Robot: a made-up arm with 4 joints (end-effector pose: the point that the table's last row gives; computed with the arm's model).
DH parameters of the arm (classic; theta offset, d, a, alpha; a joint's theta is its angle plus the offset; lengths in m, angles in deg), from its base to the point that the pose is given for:
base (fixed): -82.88 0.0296 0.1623 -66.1
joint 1: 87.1 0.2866 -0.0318 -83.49
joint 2: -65.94 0.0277 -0.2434 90
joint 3: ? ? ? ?
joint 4: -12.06 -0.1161 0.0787 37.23
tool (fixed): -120.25 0.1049 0 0
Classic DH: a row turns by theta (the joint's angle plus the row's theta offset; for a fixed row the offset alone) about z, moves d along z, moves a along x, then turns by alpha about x.
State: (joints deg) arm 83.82 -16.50 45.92 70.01
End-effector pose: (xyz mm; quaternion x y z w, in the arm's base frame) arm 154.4 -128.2 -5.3 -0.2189 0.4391 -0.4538 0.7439
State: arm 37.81 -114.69 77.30 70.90
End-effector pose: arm 386.1 -115.5 102.8 0.3005 -0.1535 -0.8980 0.2825
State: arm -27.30 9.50 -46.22 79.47
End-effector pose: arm -118.7 -107.3 124.5 0.2116 -0.3953 0.7818 0.4333
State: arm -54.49 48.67 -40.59 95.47
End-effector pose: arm -37.3 101.1 238.8 0.2023 -0.3494 0.6457 0.6481
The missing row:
joint 3: -90 -0.0495 0.059 -90
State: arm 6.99 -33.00 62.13 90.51
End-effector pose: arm 214.7 -181.0 -1.3 -0.4307 0.0405 -0.7328 0.5252
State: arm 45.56 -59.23 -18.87 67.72
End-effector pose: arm 147.4 -57.2 -147.2 -0.0590 0.6942 -0.6951 0.1773
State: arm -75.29 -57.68 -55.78 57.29
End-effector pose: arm 59.0 -389.9 -17.3 -0.3494 -0.0235 0.8997 0.2606
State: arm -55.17 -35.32 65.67 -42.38
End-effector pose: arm 71.3 -118.8 77.9 -0.2432 0.8634 0.4102 0.1648
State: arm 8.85 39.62 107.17 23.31
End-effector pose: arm 194.3 -105.9 237.2 -0.4062 -0.1276 -0.5333 0.7310
